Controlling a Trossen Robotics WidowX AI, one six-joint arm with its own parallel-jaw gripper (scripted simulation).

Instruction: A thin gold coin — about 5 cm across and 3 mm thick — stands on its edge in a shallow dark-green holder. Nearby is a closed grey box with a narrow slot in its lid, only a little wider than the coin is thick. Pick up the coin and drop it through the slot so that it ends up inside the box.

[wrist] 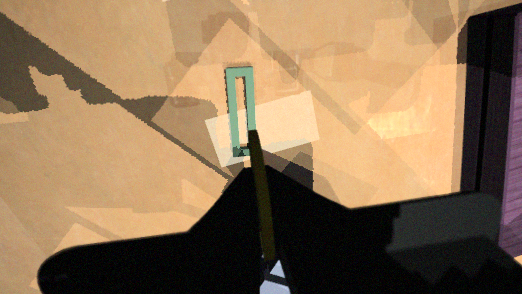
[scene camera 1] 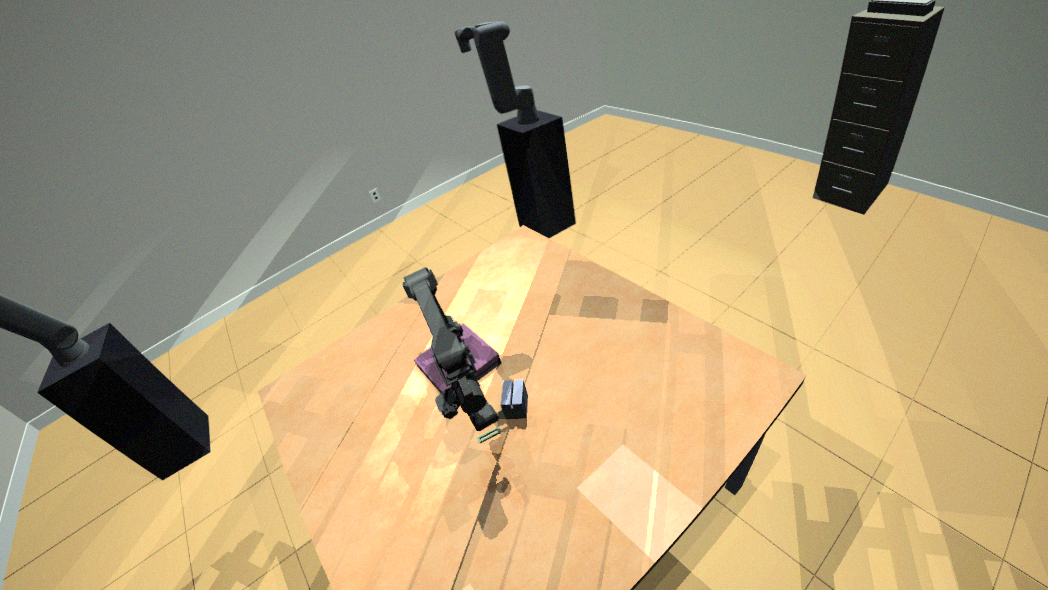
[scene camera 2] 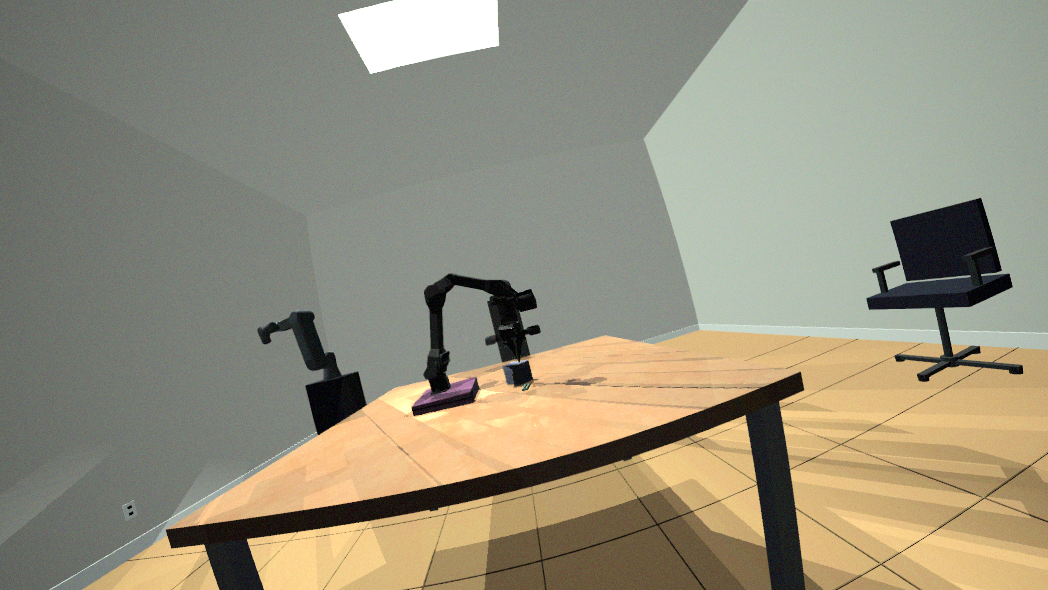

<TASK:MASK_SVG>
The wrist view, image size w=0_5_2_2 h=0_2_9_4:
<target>gripper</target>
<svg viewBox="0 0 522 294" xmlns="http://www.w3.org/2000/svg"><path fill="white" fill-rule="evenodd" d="M252 167L243 168L212 207L193 226L190 226L187 231L70 246L53 254L51 257L49 256L43 261L43 264L37 271L38 286L42 294L260 294L260 225ZM265 165L274 245L291 294L522 294L522 265L494 243L502 217L501 203L494 195L478 191L459 191L371 204L364 207L347 208L314 192L271 166Z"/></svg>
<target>gold coin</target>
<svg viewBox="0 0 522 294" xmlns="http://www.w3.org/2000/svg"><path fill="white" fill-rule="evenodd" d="M255 129L248 130L250 163L255 180L264 261L275 259L274 233L263 152L258 131Z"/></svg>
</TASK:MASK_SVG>
